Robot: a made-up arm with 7 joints. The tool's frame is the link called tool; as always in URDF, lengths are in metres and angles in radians.
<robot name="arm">
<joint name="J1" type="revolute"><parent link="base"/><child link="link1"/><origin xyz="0.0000 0.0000 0.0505" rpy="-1.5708 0.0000 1.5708"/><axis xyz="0 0 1"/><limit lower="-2.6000" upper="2.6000"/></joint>
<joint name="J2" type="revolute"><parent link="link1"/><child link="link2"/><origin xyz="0.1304 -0.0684 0.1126" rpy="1.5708 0.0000 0.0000"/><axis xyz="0 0 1"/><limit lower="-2.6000" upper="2.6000"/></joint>
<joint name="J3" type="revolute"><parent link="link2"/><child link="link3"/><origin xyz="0.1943 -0.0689 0.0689" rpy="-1.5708 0.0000 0.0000"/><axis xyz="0 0 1"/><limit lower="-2.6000" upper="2.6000"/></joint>
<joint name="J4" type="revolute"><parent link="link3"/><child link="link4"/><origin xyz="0.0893 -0.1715 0.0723" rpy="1.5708 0.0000 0.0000"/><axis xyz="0 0 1"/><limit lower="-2.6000" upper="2.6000"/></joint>
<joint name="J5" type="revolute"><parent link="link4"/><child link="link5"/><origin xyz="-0.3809 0.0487 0.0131" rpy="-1.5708 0.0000 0.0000"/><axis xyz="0 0 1"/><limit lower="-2.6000" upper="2.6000"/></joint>
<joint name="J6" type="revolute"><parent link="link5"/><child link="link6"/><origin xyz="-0.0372 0.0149 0.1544" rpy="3.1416 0.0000 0.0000"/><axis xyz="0 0 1"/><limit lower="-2.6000" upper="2.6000"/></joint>
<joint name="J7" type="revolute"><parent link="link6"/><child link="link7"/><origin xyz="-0.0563 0.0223 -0.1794" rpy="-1.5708 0.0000 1.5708"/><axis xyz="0 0 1"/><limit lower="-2.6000" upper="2.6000"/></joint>
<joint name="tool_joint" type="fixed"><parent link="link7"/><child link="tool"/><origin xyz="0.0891 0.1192 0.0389" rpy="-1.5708 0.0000 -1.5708"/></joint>
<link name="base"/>
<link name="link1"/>
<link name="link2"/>
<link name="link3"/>
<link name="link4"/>
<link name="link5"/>
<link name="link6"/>
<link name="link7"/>
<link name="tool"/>
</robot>
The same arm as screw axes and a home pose.
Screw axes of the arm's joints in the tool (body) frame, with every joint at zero. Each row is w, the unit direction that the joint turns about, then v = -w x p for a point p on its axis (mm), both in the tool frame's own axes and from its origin. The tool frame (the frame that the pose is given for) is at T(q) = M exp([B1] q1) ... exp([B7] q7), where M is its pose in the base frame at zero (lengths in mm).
B1: w -1 0 -0.000007 v 0.0 418.4 99.3
B2: w -0.000007 0 1 v 229.7 -505.1 0.0
B3: w -1 0 -0.000007 v 0.0 281.1 424.0
B4: w -0.000007 0 1 v 513.3 -501.7 0.0
B5: w -1 0 -0.000007 v 0.0 96.5 132.4
B6: w 1 0 0.000007 v 0.0 -111.4 -95.2
B7: w 0 -1 0 v -89.1 0.0 -119.2
M =
1 0 0.000007 -617.7
0 1 0 -99.3
-0.000007 0 1 468.9
0 0 0 1
Joint limits (deg, base to tool): -148.97..148.97 -148.97..148.97 -148.97..148.97 -148.97..148.97 -148.97..148.97 -148.97..148.97 -148.97..148.97

